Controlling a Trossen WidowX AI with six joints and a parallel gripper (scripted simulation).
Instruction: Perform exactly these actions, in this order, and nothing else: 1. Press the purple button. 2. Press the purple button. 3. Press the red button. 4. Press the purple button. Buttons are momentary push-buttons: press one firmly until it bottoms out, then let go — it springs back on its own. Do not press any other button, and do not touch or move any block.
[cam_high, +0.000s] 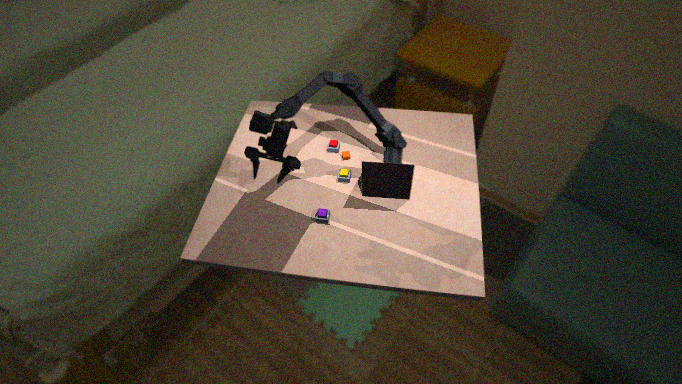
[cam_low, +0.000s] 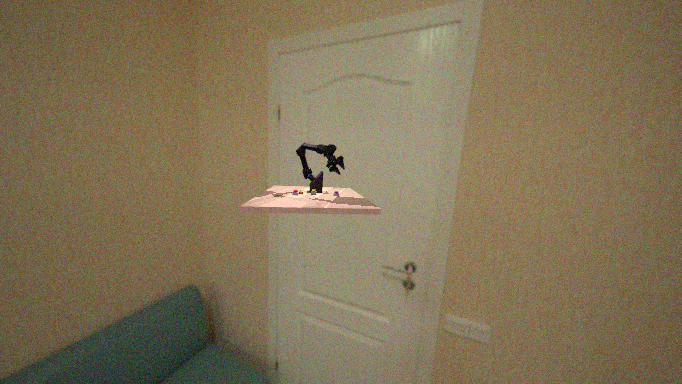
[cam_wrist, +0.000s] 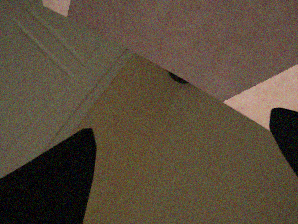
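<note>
Now: gripper tip 18 cm past the purple button and 19 cm above it. The rest, counted from my gripper tip: red button 19 cm behind, 36 cm to the right, 19 cm below; yellow button 25 cm behind, 20 cm to the right, 19 cm below; orange block 25 cm behind, 31 cm to the right, 21 cm below.
</note>
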